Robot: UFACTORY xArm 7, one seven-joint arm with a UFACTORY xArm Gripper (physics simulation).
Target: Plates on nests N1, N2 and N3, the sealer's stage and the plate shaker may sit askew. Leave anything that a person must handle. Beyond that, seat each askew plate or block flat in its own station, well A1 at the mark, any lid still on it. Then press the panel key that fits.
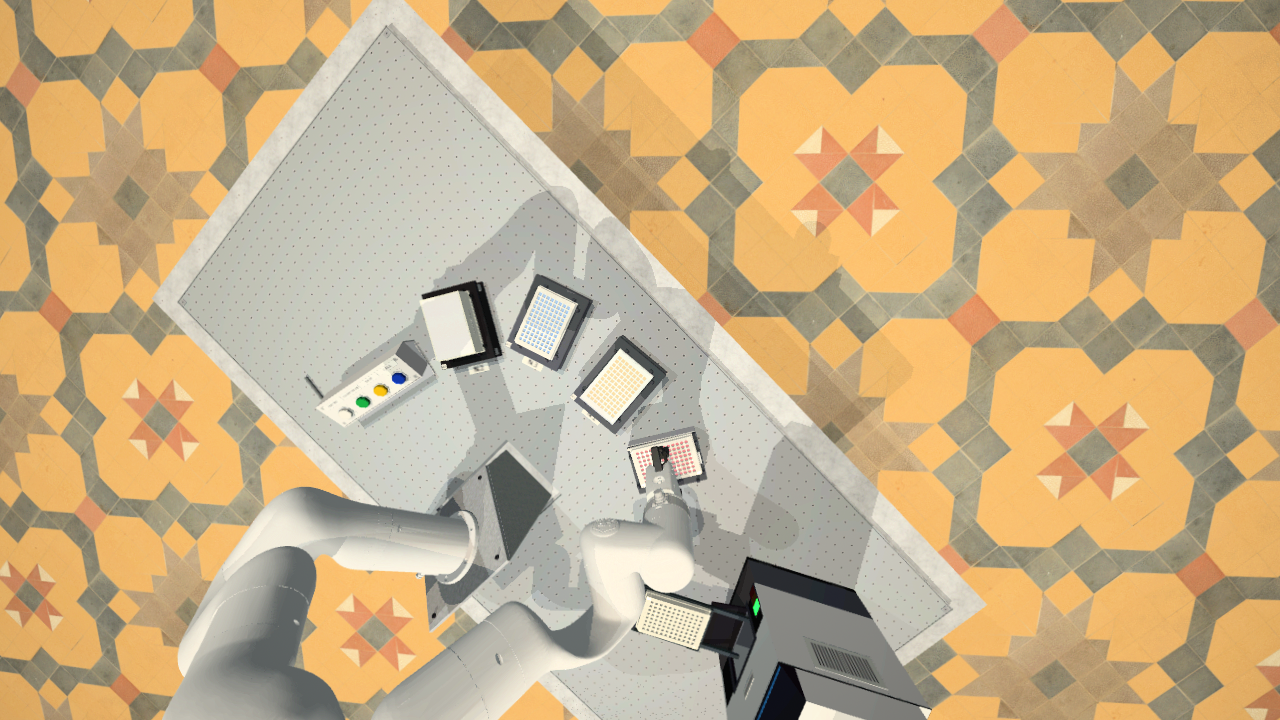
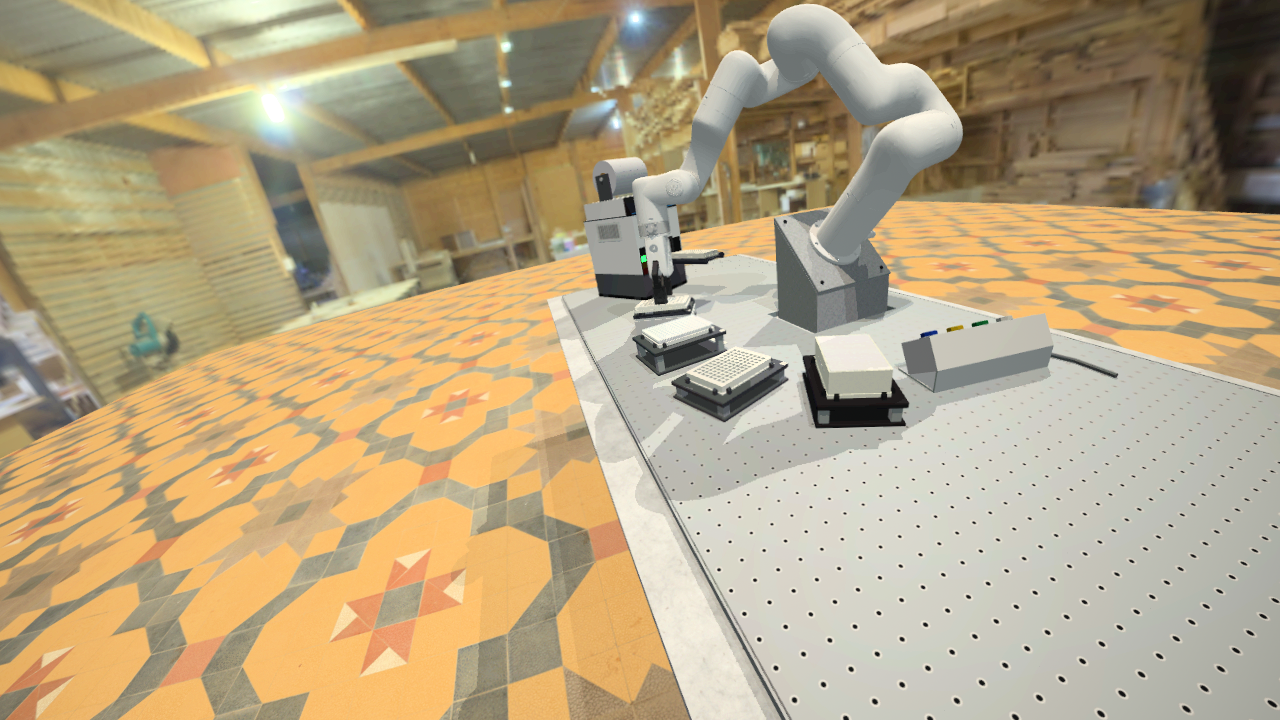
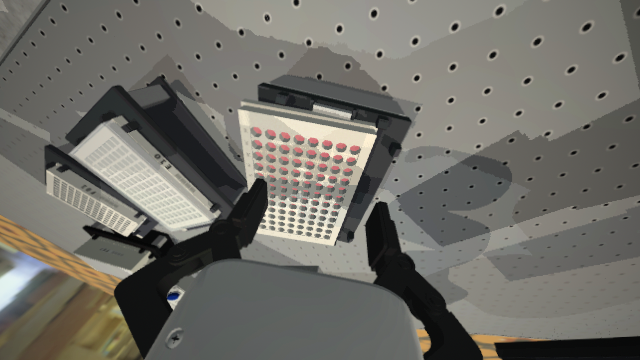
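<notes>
A white plate with red wells (image 1: 687, 450) (image 3: 305, 162) sits off-centre on its dark nest (image 3: 384, 142) and looks tilted. My gripper (image 1: 659, 454) (image 2: 660, 297) (image 3: 319, 202) is open and empty above it, one black finger over its left edge, the other beyond the nest's right side. A yellow-welled plate (image 1: 615, 385) (image 2: 677, 331) (image 3: 145, 175) and a blue-welled plate (image 1: 546, 323) (image 2: 733, 368) (image 3: 90, 200) rest on neighbouring nests. A tall white block (image 1: 447, 325) (image 2: 852, 362) stands on the black shaker (image 1: 488, 322). A pale plate (image 1: 674, 619) lies on the sealer's stage. Mark positions are unclear.
The key panel (image 1: 333, 408) (image 2: 989, 358) has white, green, yellow and blue keys. A short dark cable (image 1: 314, 385) (image 2: 1084, 363) lies behind it. The grey sealer (image 1: 819, 626) (image 2: 615, 241) shows a green light. The arm's wedge-shaped base (image 1: 523, 501) (image 2: 810, 286) stands near the table edge.
</notes>
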